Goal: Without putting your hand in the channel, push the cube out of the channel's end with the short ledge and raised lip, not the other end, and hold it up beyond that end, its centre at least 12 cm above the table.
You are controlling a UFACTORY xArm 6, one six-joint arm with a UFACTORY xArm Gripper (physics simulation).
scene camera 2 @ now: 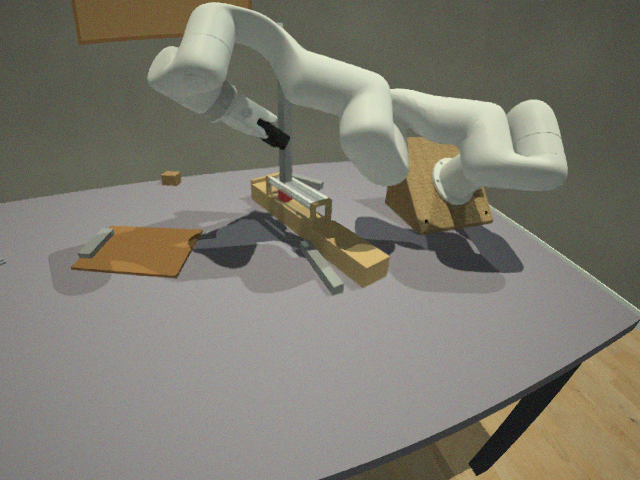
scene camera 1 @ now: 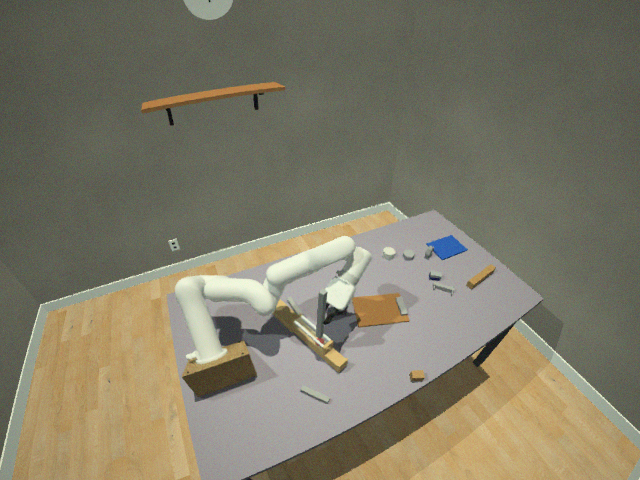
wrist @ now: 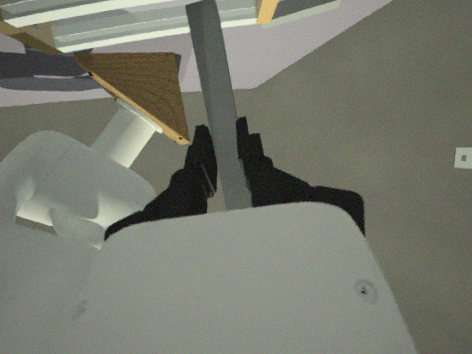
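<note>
The wooden channel (scene camera 1: 334, 357) (scene camera 2: 356, 253) lies on the table, with pale rails (scene camera 2: 305, 193) (wrist: 125, 37) over its middle stretch. The red cube (scene camera 1: 321, 341) (scene camera 2: 284, 195) is inside the channel, under the rails, near the end that is farther from the camera in scene camera 2. My gripper (scene camera 1: 327, 316) (scene camera 2: 285, 142) (wrist: 226, 138) is shut on a long grey bar (scene camera 1: 321, 310) (scene camera 2: 285, 164) (wrist: 212, 65) and is above the channel. The bar stands nearly upright, its lower part down at the rails beside the cube; its tip is hidden, and contact with the cube cannot be told.
A grey strip (scene camera 1: 293, 305) (scene camera 2: 323, 268) lies beside the channel, another (scene camera 1: 314, 394) (scene camera 2: 310, 181) on its other side. An orange board (scene camera 1: 379, 315) (scene camera 2: 144, 253) carries a grey block (scene camera 1: 401, 305) (scene camera 2: 96, 242). A small wooden block (scene camera 1: 417, 375) (scene camera 2: 171, 178) is near the table edge.
</note>
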